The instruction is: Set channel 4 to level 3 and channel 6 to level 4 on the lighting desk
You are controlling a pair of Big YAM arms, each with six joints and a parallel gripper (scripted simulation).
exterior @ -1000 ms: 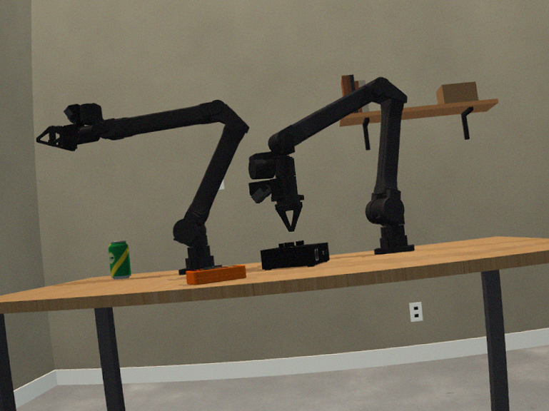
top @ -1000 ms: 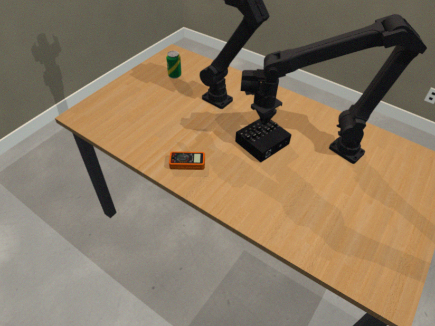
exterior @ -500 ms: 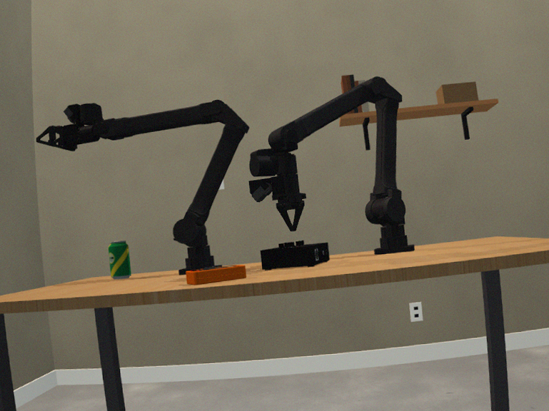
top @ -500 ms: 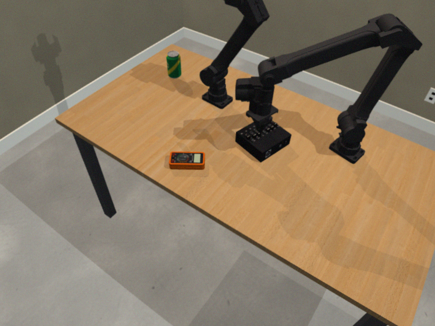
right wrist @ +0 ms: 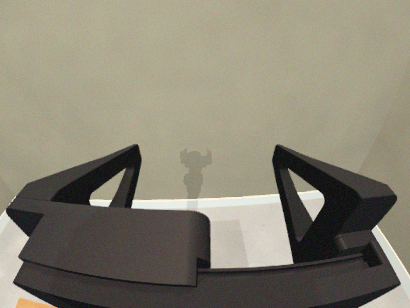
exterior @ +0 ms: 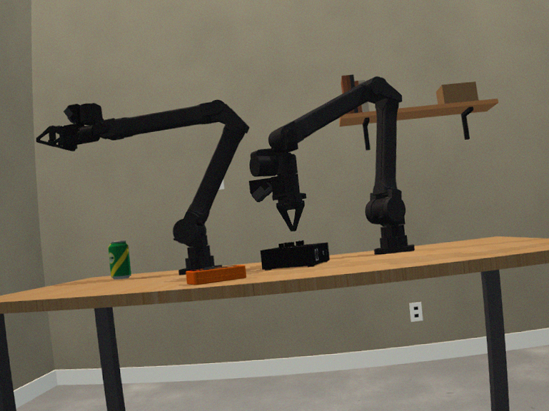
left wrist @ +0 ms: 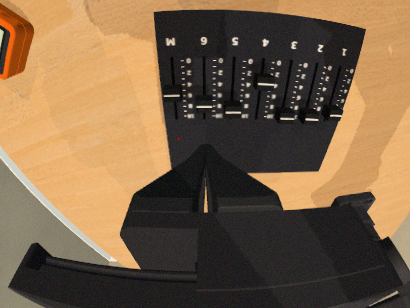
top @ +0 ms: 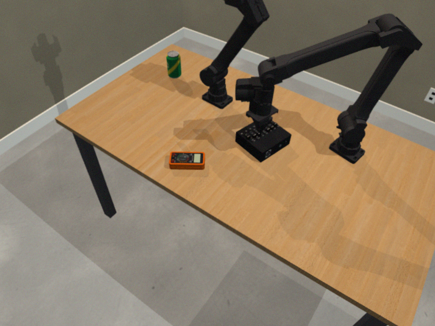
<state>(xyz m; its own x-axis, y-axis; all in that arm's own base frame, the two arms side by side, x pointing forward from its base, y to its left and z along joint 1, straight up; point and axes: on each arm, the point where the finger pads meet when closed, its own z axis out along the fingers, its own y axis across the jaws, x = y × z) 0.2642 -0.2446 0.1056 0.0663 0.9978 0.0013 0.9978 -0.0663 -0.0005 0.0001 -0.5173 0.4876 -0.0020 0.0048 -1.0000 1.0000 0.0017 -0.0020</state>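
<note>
The channel 6 fader cap is 40 mm below my left hand, 20 mm to the right of it and 10 mm behind it. Round my left hand: M fader cap: 40 mm to the right, 40 mm below, 10 mm ahead; channel 4 fader cap: 50 mm behind, 40 mm below, 20 mm to the right; channel 5 fader cap: 40 mm below, 30 mm behind, 10 mm to the right.
</note>
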